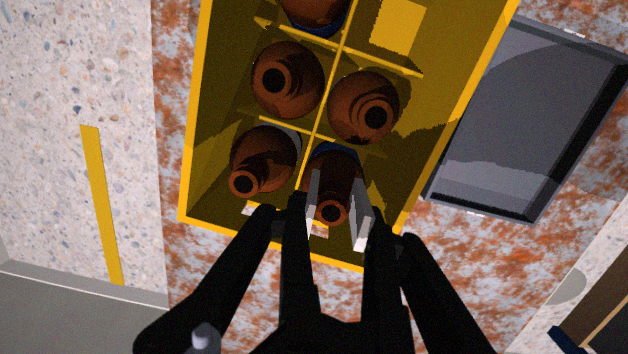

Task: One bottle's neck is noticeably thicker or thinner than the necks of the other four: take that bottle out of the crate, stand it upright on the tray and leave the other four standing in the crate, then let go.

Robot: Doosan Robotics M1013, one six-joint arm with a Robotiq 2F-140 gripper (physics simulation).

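Frame: origin at the arm's base, x ahead, y left, z up, level; centimetres.
Seen in the pictures: gripper, fingertip midpoint: (334, 187).
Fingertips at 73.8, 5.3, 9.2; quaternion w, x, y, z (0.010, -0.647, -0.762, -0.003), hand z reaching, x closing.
Pixels of each thing's middle, then the offset from my fingertips to it, as dx, dy, dz. "spot": a spot on its surface instead. Level surfaces: height alone.
- yellow crate at a spot on its surface: (188, 165) spot: +0.8, -12.2, +4.1
- middle left bottle at the middle of its body: (289, 82) -7.4, -7.9, -4.9
- middle right bottle at the middle of its body: (360, 108) -7.6, +0.1, -4.9
- blue-banded bottle at a spot on its surface: (315, 10) spot: -13.7, -7.2, -2.0
- dark grey tray at a spot on its surface: (510, 125) spot: -13.1, +22.3, -12.9
- rust-patterned surface at its surface level: dz -13.4
The yellow crate (188, 165) has compartments and holds five brown bottles. My gripper (334, 187) is shut on the neck of the bottle at the near right (340, 172), which has a blue band and sits within its compartment. Another bottle (270, 155) with a pale band is at the near left. Two more, the middle left bottle (305, 90) and the middle right bottle (345, 122), are further up. Part of a blue-banded bottle (315, 10) shows at the top edge. The dark grey tray (510, 125) lies right of the crate and holds nothing. Which neck differs is hard to tell.
The upper right compartment of the crate holds no bottle. Thin yellow dividers (327, 95) separate the compartments. A rust-patterned surface (500, 260) lies under the crate and tray. A yellow strip (102, 205) lies on the speckled floor at left. A brown object (597, 300) shows at the lower right.
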